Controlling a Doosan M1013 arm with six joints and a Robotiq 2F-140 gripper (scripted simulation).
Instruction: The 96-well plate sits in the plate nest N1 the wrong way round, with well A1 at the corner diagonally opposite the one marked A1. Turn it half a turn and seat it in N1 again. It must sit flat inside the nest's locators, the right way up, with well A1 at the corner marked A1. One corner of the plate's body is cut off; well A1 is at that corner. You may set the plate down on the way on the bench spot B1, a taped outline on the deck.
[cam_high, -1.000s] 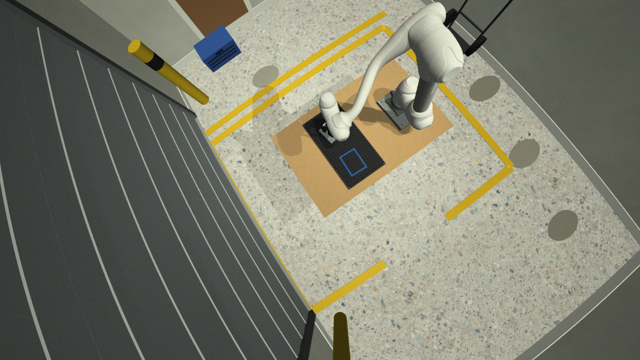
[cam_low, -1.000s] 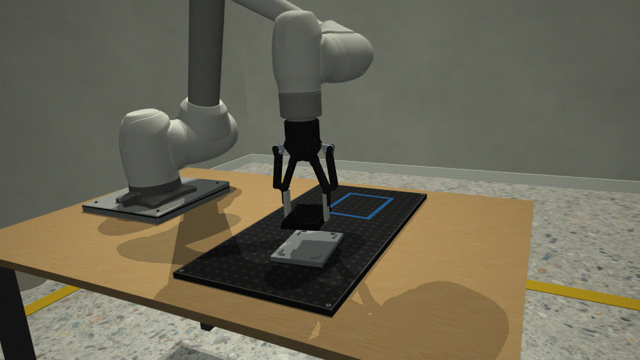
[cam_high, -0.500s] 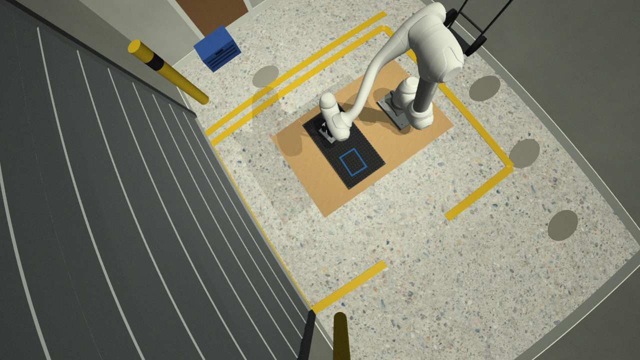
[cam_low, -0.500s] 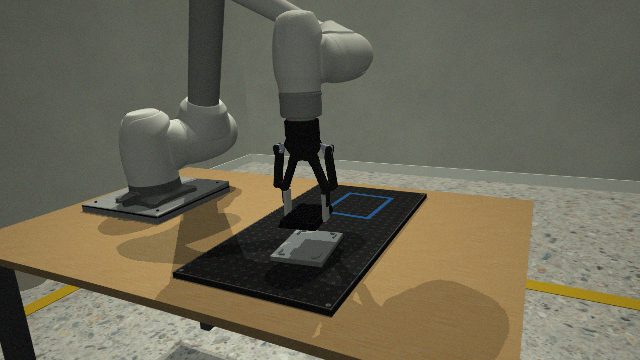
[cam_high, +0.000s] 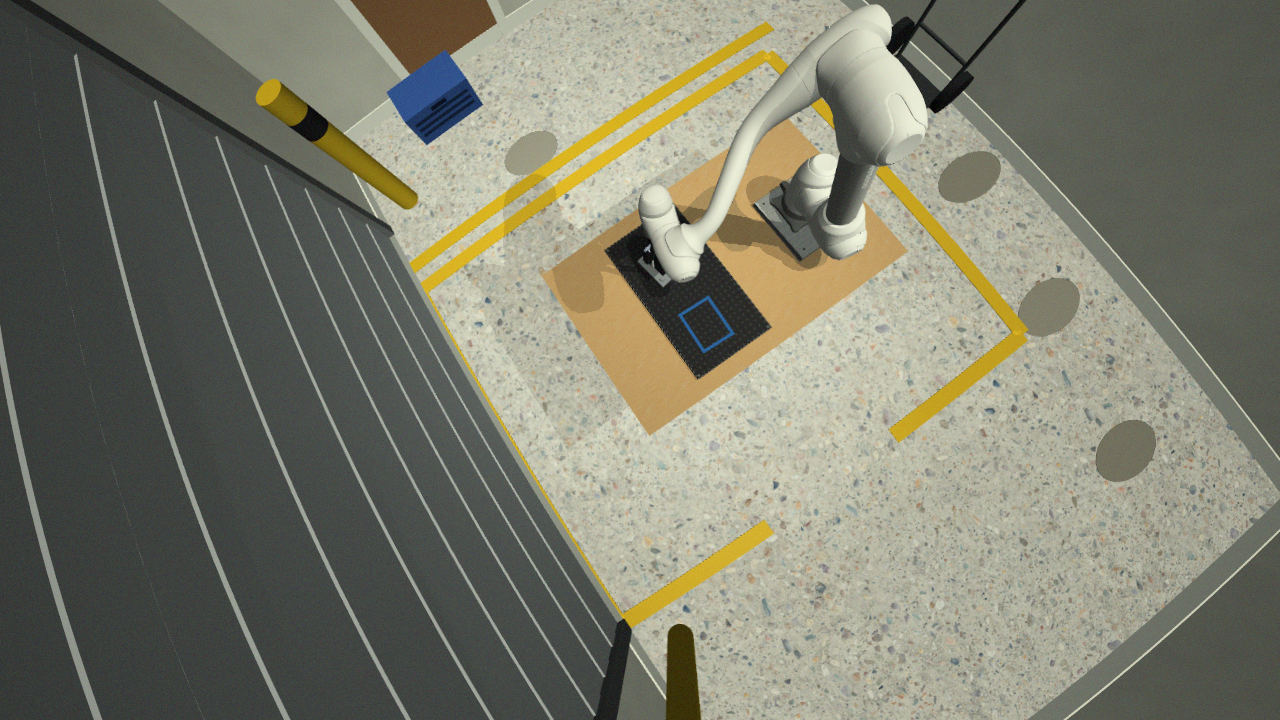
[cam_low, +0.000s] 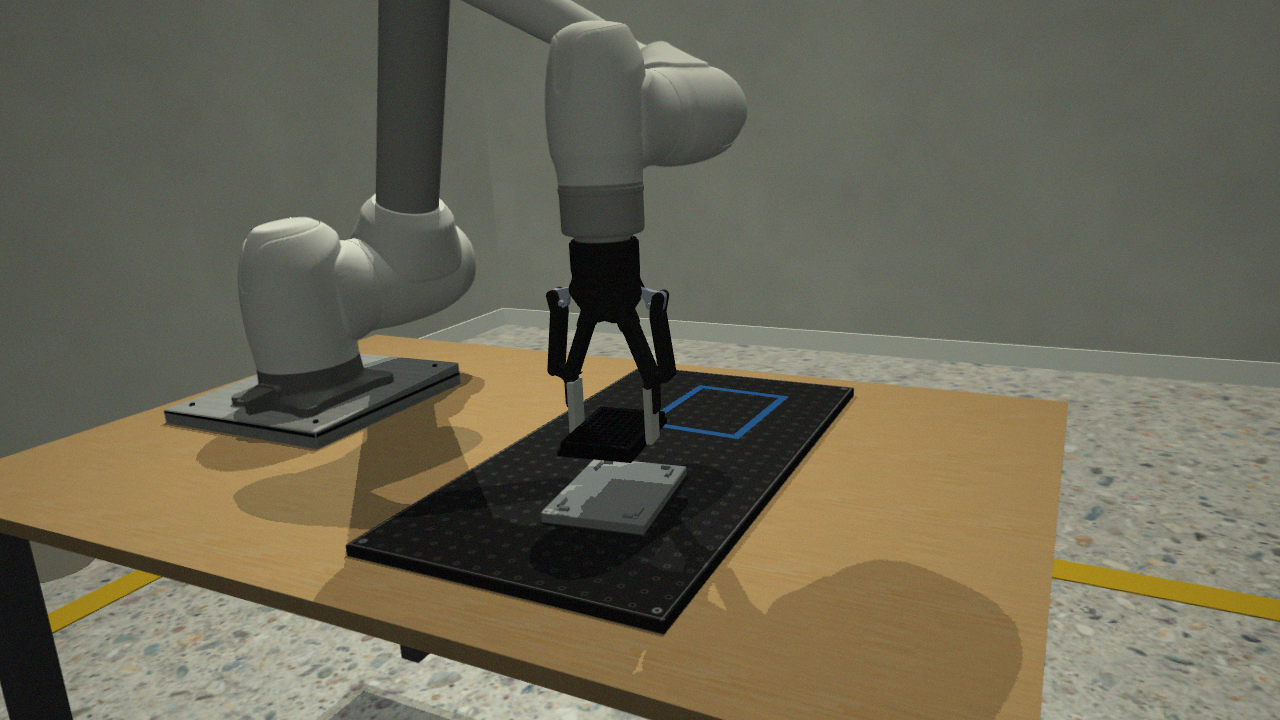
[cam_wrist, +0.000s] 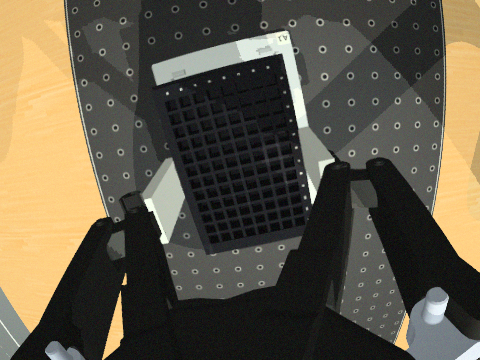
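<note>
My hand is 100 mm above the grey plate nest N1. Round my hand: A1 mark: 40 mm behind, 80 mm to the right, 90 mm below; black 96-well plate: 20 mm below.
</note>
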